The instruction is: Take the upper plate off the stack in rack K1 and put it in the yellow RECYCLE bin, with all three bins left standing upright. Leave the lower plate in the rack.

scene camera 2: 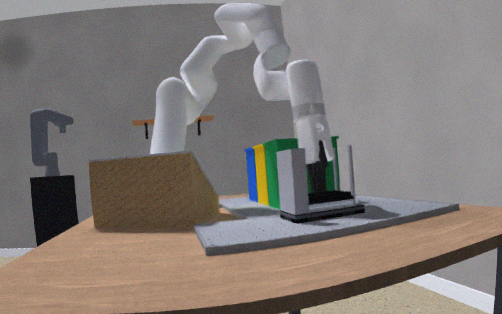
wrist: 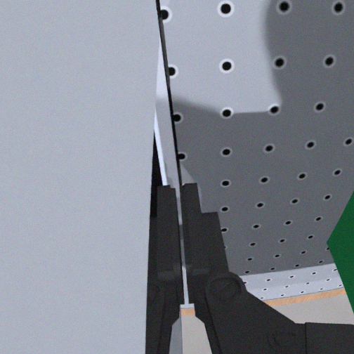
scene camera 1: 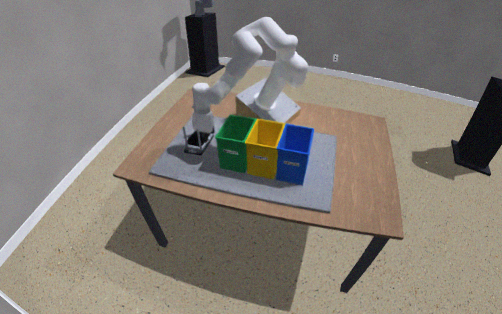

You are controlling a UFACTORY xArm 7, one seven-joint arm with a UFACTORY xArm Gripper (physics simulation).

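Places are measured from the arm's base along level axes (x ahead, y left, z up), in metres.
Pixels of known places: gripper, fingertip midpoint: (scene camera 2: 319, 194) (scene camera 1: 205, 141); arm's base, origin of the base link: (scene camera 2: 164, 176) (scene camera 1: 264, 101).
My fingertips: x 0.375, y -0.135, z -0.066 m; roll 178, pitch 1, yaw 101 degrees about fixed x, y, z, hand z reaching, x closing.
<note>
Ahead of a thing's pixels: the offset from my fingertips to its top centre. Level surfaces: height alone.
Rack K1 {dx -0.006, dy -0.050, dz +0.102 m} (scene camera 1: 193, 151) (scene camera 2: 292, 182) stands on the grey mat, with a tall grey block at one end and thin posts. A black plate {dx -0.015, dy -0.053, dz +0.006 m} (scene camera 2: 336, 196) lies in it above a light strip; the lower plate cannot be told apart from the rack. My gripper (scene camera 2: 318, 190) (wrist: 178, 206) is shut and empty, pointing down with its fingertips low at the bin-side edge of the rack. In the wrist view the tall grey block (wrist: 75, 150) fills the left and hides most of the black plate. The yellow bin {dx -0.033, dy +0.314, dz +0.138 m} (scene camera 1: 260, 167) (scene camera 2: 261, 175) stands upright between the other bins.
The green bin {dx -0.006, dy +0.186, dz +0.138 m} (scene camera 1: 232, 162) (scene camera 2: 272, 175) (wrist: 345, 240) stands upright nearest the rack, and the blue bin {dx -0.060, dy +0.442, dz +0.138 m} (scene camera 1: 292, 172) (scene camera 2: 251, 175) upright at the far end. The three bins stand side by side on the mat {dz -0.041 m} (scene camera 1: 320, 192) (scene camera 2: 235, 237). The arm's base block (scene camera 2: 145, 192) is behind them.
</note>
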